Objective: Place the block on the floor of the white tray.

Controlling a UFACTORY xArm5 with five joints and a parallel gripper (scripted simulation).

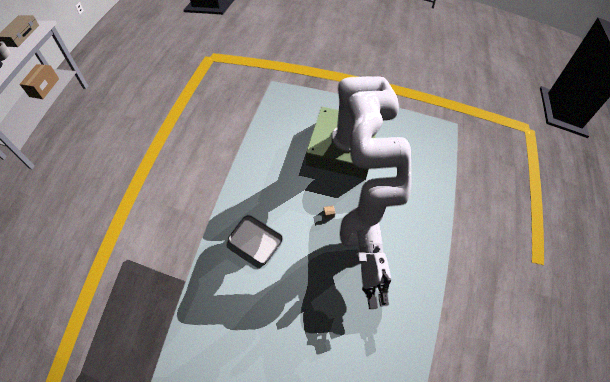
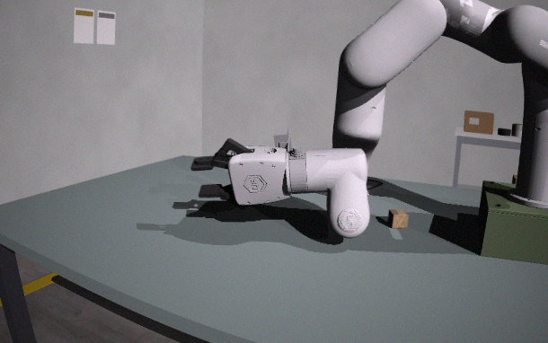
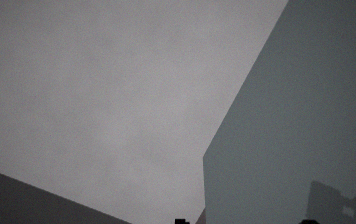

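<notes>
Now: hand 310 mm past the tan wooden block, 230 mm to the left of it and 100 mm above it. Also, from my hand: white tray: 460 mm to the right, 140 mm behind, 100 mm below.
</notes>
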